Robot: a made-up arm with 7 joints. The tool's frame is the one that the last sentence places.
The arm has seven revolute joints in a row. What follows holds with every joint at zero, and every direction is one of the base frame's.
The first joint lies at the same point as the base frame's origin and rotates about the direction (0, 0.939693, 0.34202).
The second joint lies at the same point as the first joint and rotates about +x.
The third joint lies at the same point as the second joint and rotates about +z.
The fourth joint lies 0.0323 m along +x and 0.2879 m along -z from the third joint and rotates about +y.
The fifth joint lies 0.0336 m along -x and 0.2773 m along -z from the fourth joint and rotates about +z.
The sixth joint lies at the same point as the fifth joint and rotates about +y.
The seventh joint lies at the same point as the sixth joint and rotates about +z.
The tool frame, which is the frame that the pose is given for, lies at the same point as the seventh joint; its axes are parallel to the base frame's.
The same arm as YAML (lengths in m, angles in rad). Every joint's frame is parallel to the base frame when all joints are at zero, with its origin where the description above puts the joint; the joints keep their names.
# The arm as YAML. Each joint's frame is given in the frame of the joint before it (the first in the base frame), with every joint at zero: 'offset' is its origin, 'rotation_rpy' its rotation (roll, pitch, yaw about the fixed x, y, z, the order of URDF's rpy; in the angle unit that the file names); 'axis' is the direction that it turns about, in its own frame. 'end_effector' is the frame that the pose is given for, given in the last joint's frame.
length_unit: m
angle_unit: rad
chain:
  - id: joint 1
    offset: [0.0, 0.0, 0.0]
    rotation_rpy: [0.0, 0.0, 0.0]
    axis: [0.0, 0.9397, 0.342]
  - id: joint 2
    offset: [0.0, 0.0, 0.0]
    rotation_rpy: [0.0, 0.0, 0.0]
    axis: "+x"
  - id: joint 3
    offset: [0.0, 0.0, 0.0]
    rotation_rpy: [0.0, 0.0, 0.0]
    axis: "+z"
  - id: joint 4
    offset: [0.0323, 0.0, -0.2879]
    rotation_rpy: [0.0, 0.0, 0.0]
    axis: "+y"
  - id: joint 5
    offset: [-0.0336, 0.0, -0.2773]
    rotation_rpy: [0.0, 0.0, 0.0]
    axis: "+z"
  - id: joint 6
    offset: [0.0, 0.0, 0.0]
    rotation_rpy: [0.0, 0.0, 0.0]
    axis: "+y"
  - id: joint 7
    offset: [0.0, 0.0, 0.0]
    rotation_rpy: [0.0, 0.0, 0.0]
    axis: "+z"
end_effector:
  offset: [0.0, 0.0, 0.0]
  rotation_rpy: [0.0, 0.0, 0.0]

